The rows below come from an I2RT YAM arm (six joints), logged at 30 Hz.
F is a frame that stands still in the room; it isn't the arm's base.
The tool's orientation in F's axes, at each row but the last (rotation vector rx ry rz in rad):
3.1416, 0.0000, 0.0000
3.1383, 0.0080, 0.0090
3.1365, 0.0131, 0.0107
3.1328, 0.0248, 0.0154
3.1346, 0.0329, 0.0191
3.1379, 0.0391, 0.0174
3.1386, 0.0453, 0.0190
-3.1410, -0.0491, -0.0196
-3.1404, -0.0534, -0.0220
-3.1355, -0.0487, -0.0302
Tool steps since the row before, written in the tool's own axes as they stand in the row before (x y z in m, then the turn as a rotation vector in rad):
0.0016, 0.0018, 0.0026, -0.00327, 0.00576, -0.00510
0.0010, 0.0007, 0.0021, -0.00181, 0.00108, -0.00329
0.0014, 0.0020, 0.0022, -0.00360, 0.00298, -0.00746
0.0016, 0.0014, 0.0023, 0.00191, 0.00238, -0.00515
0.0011, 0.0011, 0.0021, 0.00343, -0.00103, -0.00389
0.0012, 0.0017, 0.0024, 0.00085, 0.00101, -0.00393
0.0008, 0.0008, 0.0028, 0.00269, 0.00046, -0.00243
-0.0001, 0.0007, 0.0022, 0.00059, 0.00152, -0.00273
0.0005, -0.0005, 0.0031, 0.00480, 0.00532, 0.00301
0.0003, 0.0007, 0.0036, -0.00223, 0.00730, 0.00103
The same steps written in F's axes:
0.0016, -0.0018, -0.0026, -0.00327, -0.00576, 0.00510
0.0010, -0.0007, -0.0021, -0.00182, -0.00108, 0.00328
0.0014, -0.0020, -0.0022, -0.00363, -0.00297, 0.00745
0.0016, -0.0014, -0.0023, 0.00190, -0.00231, 0.00519
0.0011, -0.0011, -0.0021, 0.00336, 0.00113, 0.00392
0.0013, -0.0017, -0.0024, 0.00083, -0.00098, 0.00394
0.0009, -0.0008, -0.0028, 0.00267, -0.00038, 0.00246
-0.0001, -0.0007, -0.0022, 0.00060, -0.00150, 0.00274
0.0005, 0.0005, -0.0031, 0.00502, -0.00515, -0.00294
0.0004, -0.0007, -0.0036, -0.00198, -0.00736, -0.00111

